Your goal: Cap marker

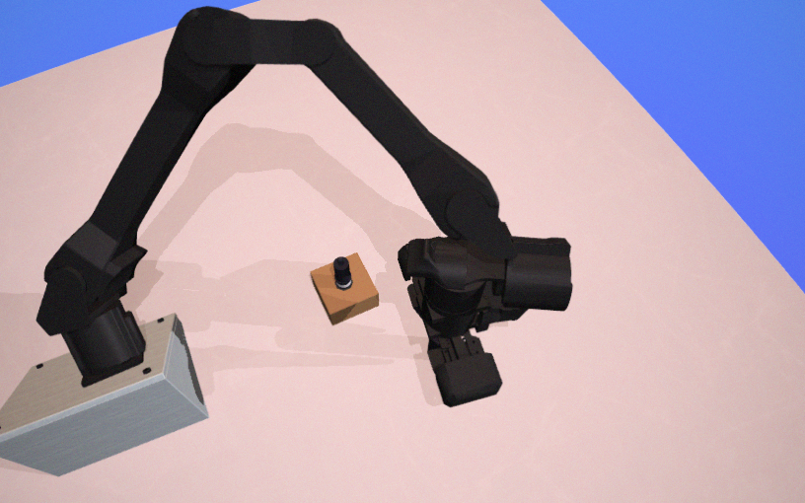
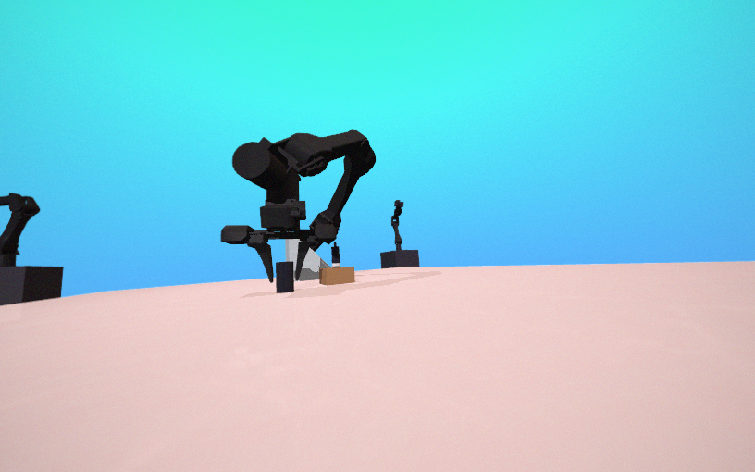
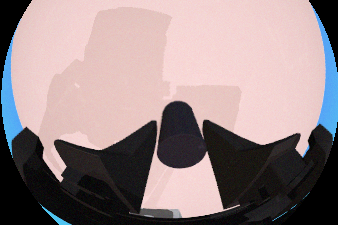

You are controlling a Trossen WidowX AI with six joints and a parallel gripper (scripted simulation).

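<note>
The holder block lies 7 cm behind my gripper tip and 12 cm to the left of it. The rest, counted from my gripper tip: marker cap (1 cm above).
</note>
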